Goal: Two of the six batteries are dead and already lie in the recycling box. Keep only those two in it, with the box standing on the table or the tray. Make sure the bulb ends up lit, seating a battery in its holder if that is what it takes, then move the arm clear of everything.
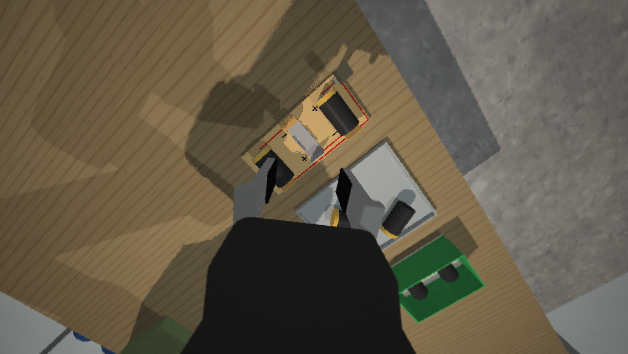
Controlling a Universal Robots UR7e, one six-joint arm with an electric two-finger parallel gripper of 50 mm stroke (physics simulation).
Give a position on a grey tray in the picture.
381,174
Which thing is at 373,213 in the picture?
The gripper.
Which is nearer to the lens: the holder board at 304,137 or the green recycling box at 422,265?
The holder board.
